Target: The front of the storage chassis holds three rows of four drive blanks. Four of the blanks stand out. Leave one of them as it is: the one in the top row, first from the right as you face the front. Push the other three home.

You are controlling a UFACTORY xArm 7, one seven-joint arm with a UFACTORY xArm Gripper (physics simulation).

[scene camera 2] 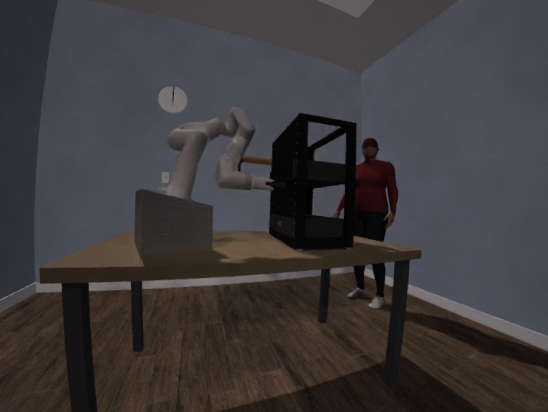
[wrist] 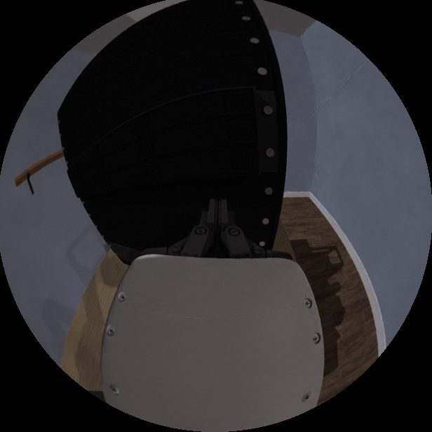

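Seen in the pictures: gripper, fingertip midpoint: [scene camera 2: 285, 185]; arm's base at its link origin: [scene camera 2: 178, 199].
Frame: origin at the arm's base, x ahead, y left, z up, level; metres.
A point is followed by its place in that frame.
Observation:
The black storage chassis [scene camera 2: 325, 171] {z 0.156, x 0.636, y -0.139 m} [wrist: 265, 131] is mounted in the rack, its front toward the arm. In the wrist view dark drive blanks stand in three rows, with faint square outlines at the right end of the top row [wrist: 237, 102], the middle row [wrist: 240, 131] and the bottom row [wrist: 242, 160]. It is too dark to tell which blanks stand out. My gripper [scene camera 2: 272, 185] [wrist: 217, 211] is shut and empty, fingertips close to the rack front. In the wrist view the fingertips appear below the bottom row, left of the right rack post. Contact cannot be told.
The black rack [scene camera 2: 351, 185] {z 0.096, x 0.754, y -0.183 m} [wrist: 277, 150] stands on the wooden table [scene camera 2: 240, 250] {z -0.205, x 0.257, y -0.105 m} [wrist: 87, 320]. A grey unit [scene camera 2: 324, 227] {z -0.106, x 0.645, y -0.135 m} sits low in the rack. The arm's grey base block [scene camera 2: 175, 225] {z -0.102, x 0.001, y -0.107 m} is at the left. A person in red [scene camera 2: 372, 187] stands behind the rack. An orange bar [scene camera 2: 256, 160] [wrist: 40, 166] is on the wall.

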